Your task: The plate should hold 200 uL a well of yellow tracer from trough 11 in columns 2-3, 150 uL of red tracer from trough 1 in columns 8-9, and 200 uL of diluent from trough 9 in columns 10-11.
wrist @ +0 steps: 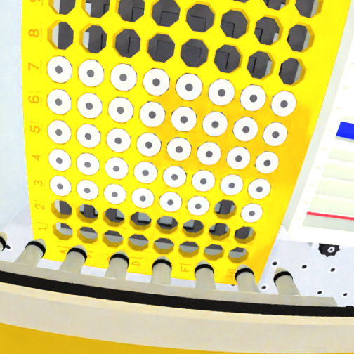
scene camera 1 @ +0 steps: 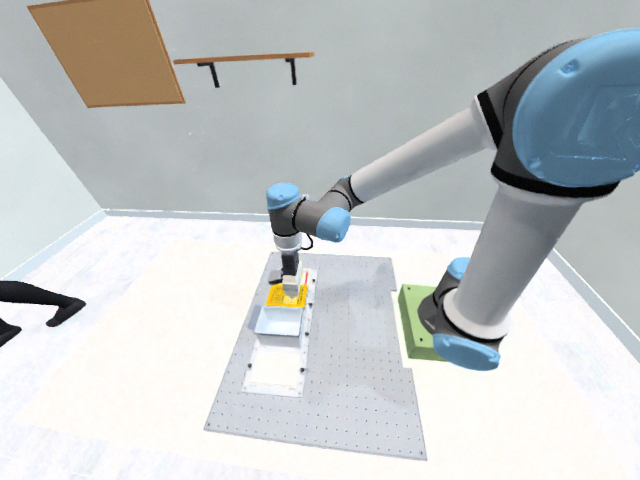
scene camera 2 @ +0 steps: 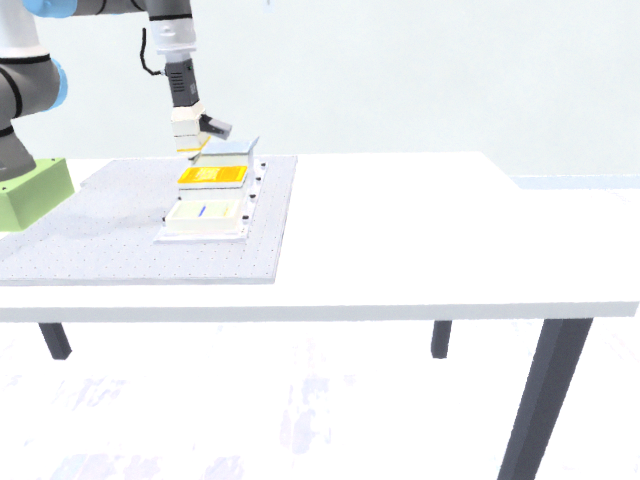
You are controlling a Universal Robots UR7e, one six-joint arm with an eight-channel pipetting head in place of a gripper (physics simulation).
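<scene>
The pipetting head (scene camera 1: 292, 283) (scene camera 2: 192, 155) (wrist: 162, 268) is low by the yellow tip rack (scene camera 1: 279, 296) (scene camera 2: 211, 174) (wrist: 40, 175). Its nozzles are bare, and in the wrist view they overlap the rack's column 1 edge; their exact height is unclear. White tips fill rack columns 4-7; column 3 has tips except at G. Columns 1 and 2 and the visible holes of 8 and 9 are empty. The trough reservoir (scene camera 2: 201, 225) (wrist: 296, 231) stands beside the rack. It shows a blue stripe, a red stripe in the wrist view and yellow in scene camera 2. The plate cannot be made out.
An open pale bin (scene camera 1: 279, 322) (scene camera 2: 227, 160) stands on the rack's other side. A pale deck panel (scene camera 1: 273, 366) lies past the bin, with dark knobs at its edges. The perforated board (scene camera 1: 356, 392) (scene camera 2: 129, 263) carries these. The arm stands on a green base (scene camera 1: 413, 315) (scene camera 2: 46, 186).
</scene>
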